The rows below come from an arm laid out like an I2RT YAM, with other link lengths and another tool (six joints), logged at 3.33 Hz.
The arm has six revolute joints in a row. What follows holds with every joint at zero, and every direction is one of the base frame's. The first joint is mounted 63.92 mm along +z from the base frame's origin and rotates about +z. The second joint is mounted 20.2 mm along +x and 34.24 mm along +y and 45.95 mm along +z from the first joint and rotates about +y. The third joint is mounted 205.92 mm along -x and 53.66 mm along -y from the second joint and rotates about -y. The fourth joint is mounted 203.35 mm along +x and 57.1 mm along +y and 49.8 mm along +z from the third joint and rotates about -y. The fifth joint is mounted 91.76 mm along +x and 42.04 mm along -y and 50.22 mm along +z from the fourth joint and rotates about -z. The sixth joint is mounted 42.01 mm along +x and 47.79 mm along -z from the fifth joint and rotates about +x. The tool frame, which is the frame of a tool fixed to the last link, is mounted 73 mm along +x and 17 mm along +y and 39 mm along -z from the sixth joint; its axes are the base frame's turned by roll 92.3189, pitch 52.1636 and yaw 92.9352 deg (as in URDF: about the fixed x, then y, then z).
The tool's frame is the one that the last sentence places.
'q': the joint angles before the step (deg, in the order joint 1, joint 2, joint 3, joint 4, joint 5, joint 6). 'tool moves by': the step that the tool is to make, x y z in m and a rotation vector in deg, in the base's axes. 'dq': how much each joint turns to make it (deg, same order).
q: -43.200, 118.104, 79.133, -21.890, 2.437, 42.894
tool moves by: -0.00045, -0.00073, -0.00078, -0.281, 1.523, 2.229
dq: 0.000, 0.962, 1.837, -1.685, 0.022, -2.556
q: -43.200, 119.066, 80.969, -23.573, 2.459, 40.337
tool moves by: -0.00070, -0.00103, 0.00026, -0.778, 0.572, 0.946
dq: 0.000, 0.000, 0.176, -0.001, 0.393, -1.290
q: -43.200, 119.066, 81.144, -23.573, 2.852, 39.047
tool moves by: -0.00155, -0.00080, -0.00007, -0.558, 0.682, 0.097
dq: 0.000, -0.110, -0.001, -0.195, 0.722, -0.502
